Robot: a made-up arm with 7 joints.
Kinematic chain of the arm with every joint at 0, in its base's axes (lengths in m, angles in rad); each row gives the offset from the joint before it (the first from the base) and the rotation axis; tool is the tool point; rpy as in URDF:
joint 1: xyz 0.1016 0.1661 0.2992 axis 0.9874 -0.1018 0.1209
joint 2: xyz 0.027 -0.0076 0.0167 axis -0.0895 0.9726 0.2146
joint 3: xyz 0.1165 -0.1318 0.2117 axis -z
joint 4: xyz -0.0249 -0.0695 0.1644 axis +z
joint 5: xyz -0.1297 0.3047 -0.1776 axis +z
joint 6: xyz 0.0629 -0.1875 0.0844 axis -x
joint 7: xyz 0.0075 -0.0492 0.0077 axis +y
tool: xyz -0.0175 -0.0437 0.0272 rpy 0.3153 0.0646 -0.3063
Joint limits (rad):
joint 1: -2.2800..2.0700
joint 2: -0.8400..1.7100
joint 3: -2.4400..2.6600
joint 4: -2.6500..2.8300
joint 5: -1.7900..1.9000
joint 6: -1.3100..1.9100
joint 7: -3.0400..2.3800
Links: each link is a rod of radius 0.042 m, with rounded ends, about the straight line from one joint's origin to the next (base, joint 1, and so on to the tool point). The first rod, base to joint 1, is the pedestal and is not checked.
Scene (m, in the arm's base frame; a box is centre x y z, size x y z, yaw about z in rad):
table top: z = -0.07
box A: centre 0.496 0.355 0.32 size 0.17 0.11 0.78 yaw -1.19
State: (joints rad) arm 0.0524 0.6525 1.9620 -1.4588 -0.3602 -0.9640 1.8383
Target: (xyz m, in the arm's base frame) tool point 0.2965 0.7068 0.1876
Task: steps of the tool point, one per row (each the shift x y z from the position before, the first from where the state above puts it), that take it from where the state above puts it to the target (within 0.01 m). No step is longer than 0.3 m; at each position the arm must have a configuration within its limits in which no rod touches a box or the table.
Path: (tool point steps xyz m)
1: -0.0098 -0.0070 0.0773
2: -0.0251 0.0106 0.0837
3: -0.0440 0.0308 0.0822
4: -0.0644 0.0489 0.0706
5: -0.0835 0.0598 0.0496
6: 0.0865 0.1752 -0.0011
7: 0.0605 0.1829 -0.1097
8: 0.0116 0.1270 -0.2040
9: -0.0507 0.0266 -0.2455

